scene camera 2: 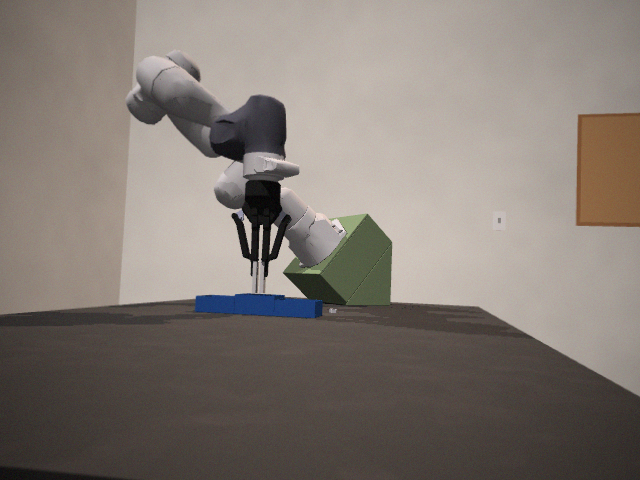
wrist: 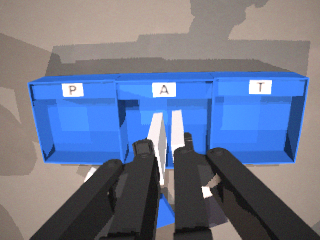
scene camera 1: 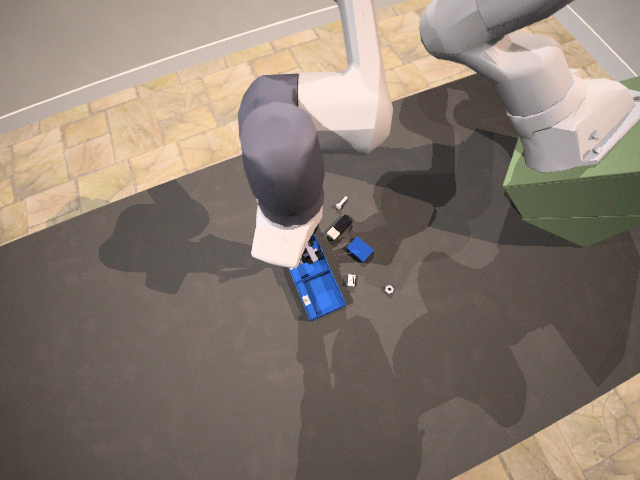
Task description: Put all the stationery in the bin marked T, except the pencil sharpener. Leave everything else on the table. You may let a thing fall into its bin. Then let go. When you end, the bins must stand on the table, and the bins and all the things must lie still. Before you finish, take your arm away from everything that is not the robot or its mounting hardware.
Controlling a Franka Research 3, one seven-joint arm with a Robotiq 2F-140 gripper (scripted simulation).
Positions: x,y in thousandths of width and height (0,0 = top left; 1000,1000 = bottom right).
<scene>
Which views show the blue bin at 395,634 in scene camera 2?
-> Scene camera 2, the wrist view and scene camera 1: all of them.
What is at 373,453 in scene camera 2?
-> My gripper.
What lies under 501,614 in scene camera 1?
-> A blue bin.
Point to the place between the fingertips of my gripper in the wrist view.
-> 530,527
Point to a blue bin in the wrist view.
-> At 805,485
</scene>
